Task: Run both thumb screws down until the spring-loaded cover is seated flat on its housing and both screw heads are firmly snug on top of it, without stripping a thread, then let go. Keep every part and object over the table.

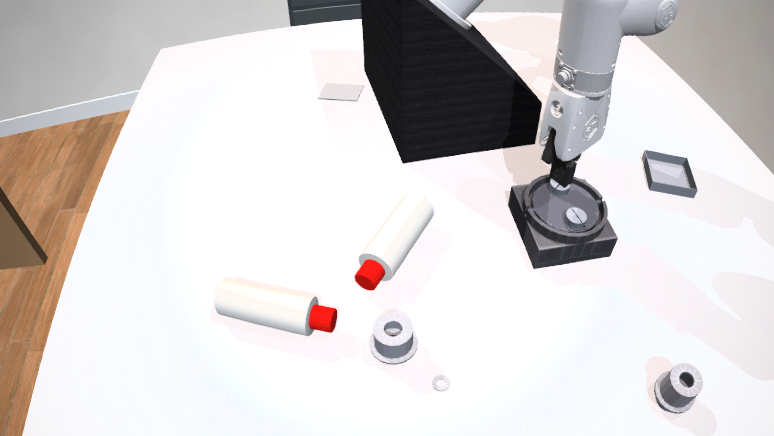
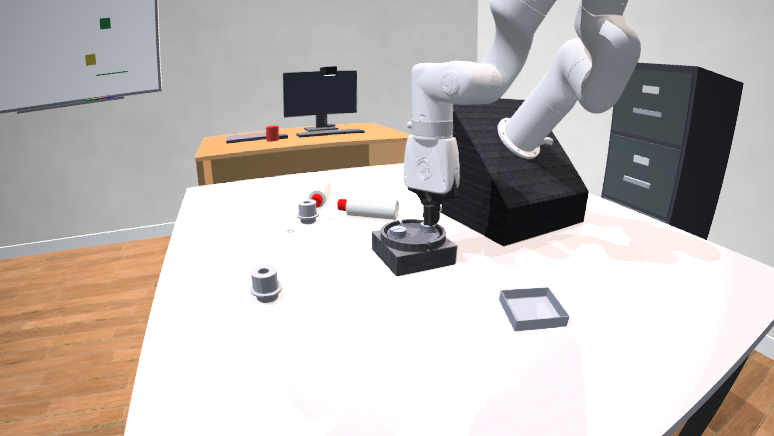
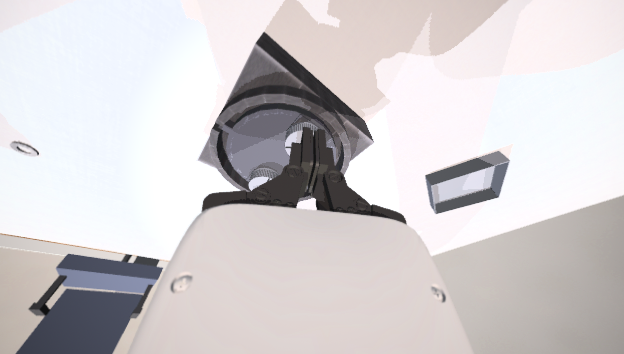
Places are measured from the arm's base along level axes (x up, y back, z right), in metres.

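Where they show: gripper, fingertip midpoint: [image 1: 560,180] [image 2: 431,223] [image 3: 310,143]; arm's base, link origin: [image 1: 440,6] [image 2: 518,139].
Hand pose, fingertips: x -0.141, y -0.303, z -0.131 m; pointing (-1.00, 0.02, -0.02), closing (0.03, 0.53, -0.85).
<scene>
Each offset is from my fingertips to the top centre of the thing.
The black square housing {dz +0.000, dx -0.009, dy -0.037 m} [image 1: 574,251] [image 2: 425,261] [image 3: 260,65] stands on the table with a round rim on top. The grey round cover {dz +0.000, dx -0.012, dy -0.037 m} [image 1: 548,208] [image 2: 413,233] [image 3: 250,145] lies inside the rim; whether it is seated flat I cannot tell. One slotted thumb screw {dz -0.002, dx -0.001, dy -0.069 m} [image 1: 575,216] [image 2: 398,232] [image 3: 262,181] stands uncovered on the cover. The other thumb screw {dz +0.002, dx +0.000, dy -0.005 m} [image 1: 558,187] [image 2: 427,229] [image 3: 295,141] is under my fingertips and partly hidden. My gripper [image 1: 563,183] [image 2: 430,223] [image 3: 310,143] is shut with nothing between its fingers, its tips at the top of that screw head.
A grey tray {dz -0.257, dx -0.045, dy +0.064 m} [image 1: 652,189] [image 2: 541,326] [image 3: 467,204] lies beside the housing. Two white bottles {dz +0.245, dx -0.015, dy -0.056 m} [image 1: 403,230] {dz +0.396, dx -0.015, dy -0.151 m} [image 1: 265,306] with red caps, two flanged grey bushings {dz +0.257, dx -0.016, dy -0.205 m} [image 1: 393,346] {dz -0.071, dx -0.016, dy -0.326 m} [image 1: 677,389] and a small ring {dz +0.207, dx -0.063, dy -0.255 m} [image 1: 434,384] lie elsewhere. The black arm base [image 1: 449,108] [image 2: 519,216] stands close behind.
</scene>
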